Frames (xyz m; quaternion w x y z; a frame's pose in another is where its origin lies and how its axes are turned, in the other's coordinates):
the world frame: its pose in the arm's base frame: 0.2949 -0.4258 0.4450 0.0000 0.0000 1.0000 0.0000
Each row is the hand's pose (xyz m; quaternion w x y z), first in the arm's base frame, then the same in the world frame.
Working: the arm's base frame: its pose in the world frame: 0.2949 0.4258 0.4450 0.0000 0.0000 1.0000 0.0000

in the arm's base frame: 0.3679 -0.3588 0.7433 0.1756 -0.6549 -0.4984 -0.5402
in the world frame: -0.0730 0.0670 -0.2983 0.4984 -0.5402 0.1756 0.6549
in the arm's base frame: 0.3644 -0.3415 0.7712 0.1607 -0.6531 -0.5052 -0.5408
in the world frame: -0.0695 0.0843 -0.3262 0.5052 -0.5408 0.1607 0.6531
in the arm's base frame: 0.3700 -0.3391 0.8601 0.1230 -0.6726 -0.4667 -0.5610
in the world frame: -0.0751 0.0867 -0.4151 0.4667 -0.5610 0.1230 0.6726
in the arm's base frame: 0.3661 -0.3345 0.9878 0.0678 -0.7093 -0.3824 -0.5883
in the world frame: -0.0712 0.0913 -0.5428 0.3824 -0.5883 0.0678 0.7093
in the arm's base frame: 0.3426 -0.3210 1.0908 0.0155 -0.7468 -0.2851 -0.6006
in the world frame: -0.0477 0.1048 -0.6458 0.2851 -0.6006 0.0155 0.7468
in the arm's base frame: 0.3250 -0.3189 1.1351 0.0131 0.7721 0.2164 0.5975
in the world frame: -0.0301 0.1069 -0.6901 0.2164 -0.5975 -0.0131 0.7720
